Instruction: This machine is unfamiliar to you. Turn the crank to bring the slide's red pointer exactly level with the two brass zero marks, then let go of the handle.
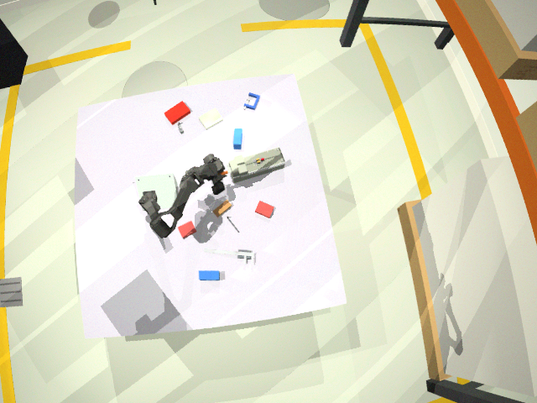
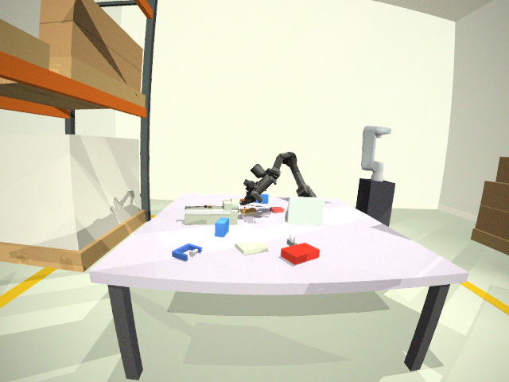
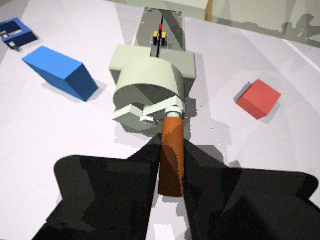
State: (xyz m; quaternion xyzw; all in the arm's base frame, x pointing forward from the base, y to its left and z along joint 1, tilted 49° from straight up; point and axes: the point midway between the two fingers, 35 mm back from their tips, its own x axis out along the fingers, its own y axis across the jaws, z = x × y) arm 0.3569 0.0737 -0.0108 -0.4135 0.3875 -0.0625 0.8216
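Now: the crank 20 mm above my gripper tip and 10 mm to the left of it. Round my gripper tip: red pointer 180 mm ahead, 60 mm to the left; then orange-brown crank handle 20 mm behind, 20 mm above; then brown block 140 mm to the right, 70 mm below, 30 mm behind.
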